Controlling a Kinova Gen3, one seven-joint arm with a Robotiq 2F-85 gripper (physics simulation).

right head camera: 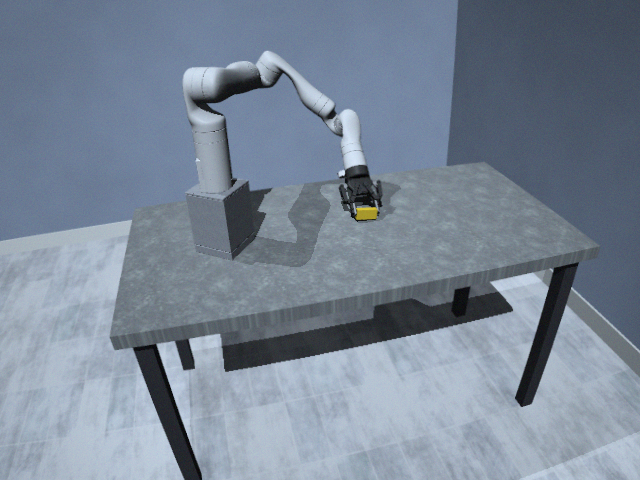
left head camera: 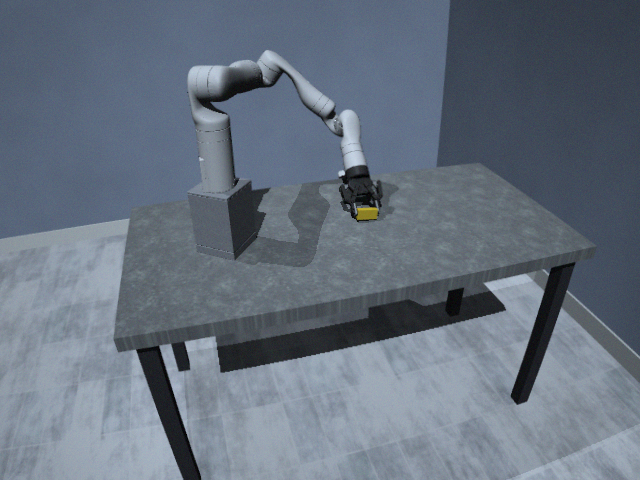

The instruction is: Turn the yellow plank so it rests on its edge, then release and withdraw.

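The yellow plank (left head camera: 367,213) (right head camera: 366,213) is between the fingertips of my gripper, low at the table top, toward the back and right of the arm's base. Its broad yellow face looks toward the cameras and stands roughly upright. My gripper (left head camera: 366,210) (right head camera: 366,210) is shut on the plank, with one black finger at each end of it, and leans down toward the front. The gripper hides the plank's rear side. Whether the plank's lower edge touches the table is too small to tell.
The grey table (left head camera: 439,232) (right head camera: 439,232) reaches out on all sides of the gripper. The arm's grey box base (left head camera: 211,227) (right head camera: 209,227) stands at the left part of the table. A blue wall (left head camera: 361,51) (right head camera: 361,51) rises behind the table, and a darker wall stands at the right.
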